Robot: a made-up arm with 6 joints.
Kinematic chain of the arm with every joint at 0, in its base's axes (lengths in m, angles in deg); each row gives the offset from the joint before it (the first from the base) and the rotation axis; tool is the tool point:
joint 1: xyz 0 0 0.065 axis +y
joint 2: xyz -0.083 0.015 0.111 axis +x
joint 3: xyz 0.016 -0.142 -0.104 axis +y
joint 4: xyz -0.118 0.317 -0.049 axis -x
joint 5: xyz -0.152 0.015 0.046 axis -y
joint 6: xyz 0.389 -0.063 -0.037 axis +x
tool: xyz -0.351 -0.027 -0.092
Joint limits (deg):
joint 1: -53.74..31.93
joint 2: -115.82..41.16
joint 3: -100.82..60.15
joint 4: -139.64..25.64
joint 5: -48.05..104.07
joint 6: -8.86..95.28
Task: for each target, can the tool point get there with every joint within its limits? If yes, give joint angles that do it. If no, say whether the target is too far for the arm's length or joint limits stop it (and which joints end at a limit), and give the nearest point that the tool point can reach.
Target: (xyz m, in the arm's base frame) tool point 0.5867 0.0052 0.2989
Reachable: no: joint limits stop it (at a limit: joint 1, joint 3, joint 6) | nearest point 0.3430 0.0057 0.0051 | short by 0.382 m
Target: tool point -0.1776 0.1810 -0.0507
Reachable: yes | joints -35.46 23.05 -7.48 -85.85 79.76 52.62
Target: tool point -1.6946 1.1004 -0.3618
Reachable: no: too far | nearest point -0.4417 0.3144 -0.0462 | short by 1.512 m
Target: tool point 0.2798 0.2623 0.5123
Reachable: no: joint limits stop it (at a limit: joint 1, joint 2, joint 3, joint 4, joint 5) | nearest point 0.0595 0.1507 0.4268 | short by 0.261 m
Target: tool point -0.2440 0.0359 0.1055
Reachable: yes | joints 2.11 -69.13 39.78 -111.20 90.02 84.93
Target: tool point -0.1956 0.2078 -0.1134
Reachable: yes | joints -36.77 -4.30 25.25 -62.97 30.74 25.36
